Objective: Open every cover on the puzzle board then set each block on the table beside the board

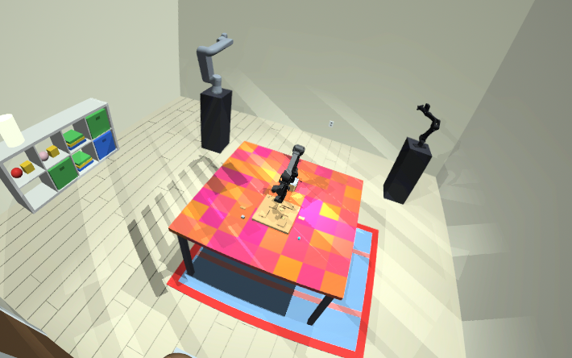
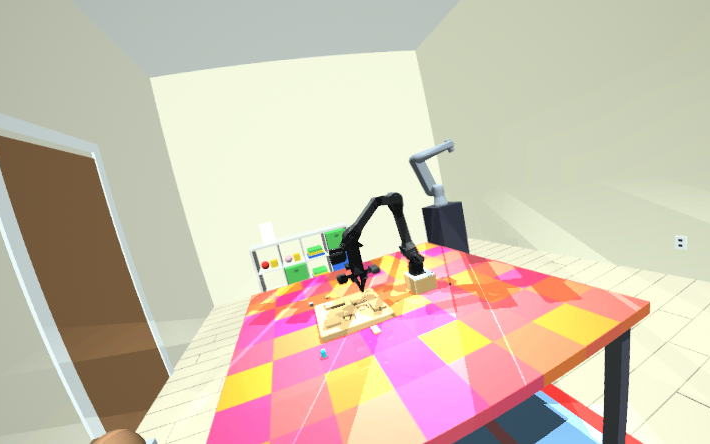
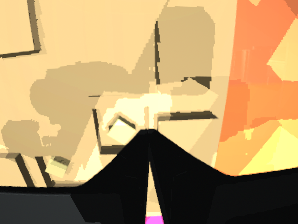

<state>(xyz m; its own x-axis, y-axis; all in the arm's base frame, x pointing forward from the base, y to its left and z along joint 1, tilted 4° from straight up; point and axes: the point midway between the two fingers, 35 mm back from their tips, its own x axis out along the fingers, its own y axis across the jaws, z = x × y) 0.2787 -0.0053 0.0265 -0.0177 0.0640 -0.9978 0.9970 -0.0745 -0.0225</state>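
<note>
The tan wooden puzzle board lies 6 cm below my gripper tip and 6 cm ahead of it. The rest, counted from my gripper tip: cyan block (24 cm ahead, 22 cm to the left, 6 cm below).
</note>
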